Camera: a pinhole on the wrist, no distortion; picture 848 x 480 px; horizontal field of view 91.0 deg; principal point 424.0 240.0 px. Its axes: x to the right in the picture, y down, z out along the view. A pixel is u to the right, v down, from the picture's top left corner.
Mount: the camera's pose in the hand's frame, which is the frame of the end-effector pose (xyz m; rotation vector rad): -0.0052 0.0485 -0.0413 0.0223 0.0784 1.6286
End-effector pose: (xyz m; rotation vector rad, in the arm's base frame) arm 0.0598 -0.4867 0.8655 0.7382 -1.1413 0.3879
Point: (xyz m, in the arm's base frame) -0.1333 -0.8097 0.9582
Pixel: 282 231
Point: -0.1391 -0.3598 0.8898
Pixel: outside the picture
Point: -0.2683 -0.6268 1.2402
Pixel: 560 47
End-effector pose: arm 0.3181 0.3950 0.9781 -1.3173 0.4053 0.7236
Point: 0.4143 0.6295 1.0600
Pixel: 167 160
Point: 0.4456 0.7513 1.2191
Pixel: 125 255
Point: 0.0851 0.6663 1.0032
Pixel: 560 397
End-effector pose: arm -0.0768 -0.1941 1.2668 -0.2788 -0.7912 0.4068
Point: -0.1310 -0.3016 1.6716
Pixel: 48 73
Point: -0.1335 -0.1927 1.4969
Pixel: 185 80
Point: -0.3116 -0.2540 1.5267
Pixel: 250 284
